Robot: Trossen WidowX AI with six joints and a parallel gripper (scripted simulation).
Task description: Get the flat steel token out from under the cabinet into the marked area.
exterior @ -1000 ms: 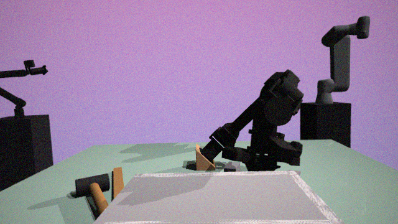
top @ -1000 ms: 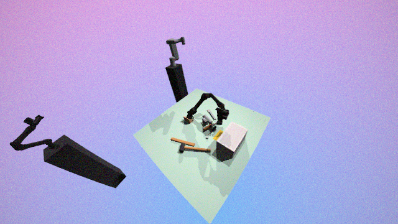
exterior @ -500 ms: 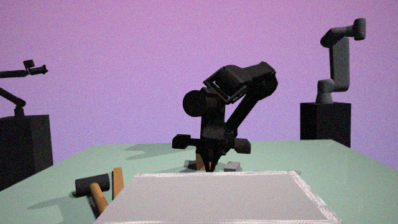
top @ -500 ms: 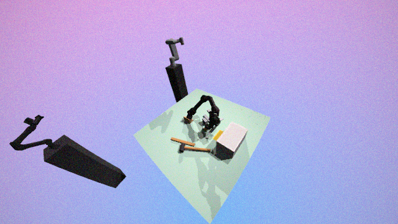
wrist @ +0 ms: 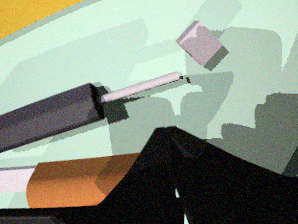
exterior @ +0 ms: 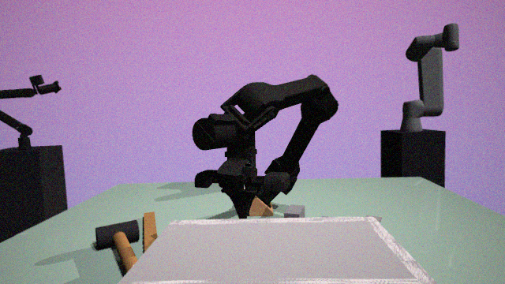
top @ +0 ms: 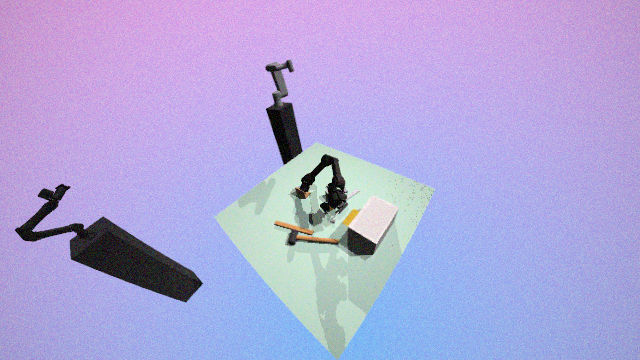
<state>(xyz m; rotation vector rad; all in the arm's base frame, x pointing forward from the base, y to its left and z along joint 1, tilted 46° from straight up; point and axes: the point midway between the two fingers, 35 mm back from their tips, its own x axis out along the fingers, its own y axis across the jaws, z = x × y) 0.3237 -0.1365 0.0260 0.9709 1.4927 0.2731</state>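
Right now the small grey piece is 10 mm ahead of my gripper tip, 50 mm to the right of it and 80 mm below it. From my gripper tip the other things lie so: grey tool 140 mm behind, 320 mm to the left, 80 mm below; flat wooden stick 210 mm behind, 230 mm to the right, 80 mm below; grey block 120 mm behind, 130 mm to the left, 50 mm below.
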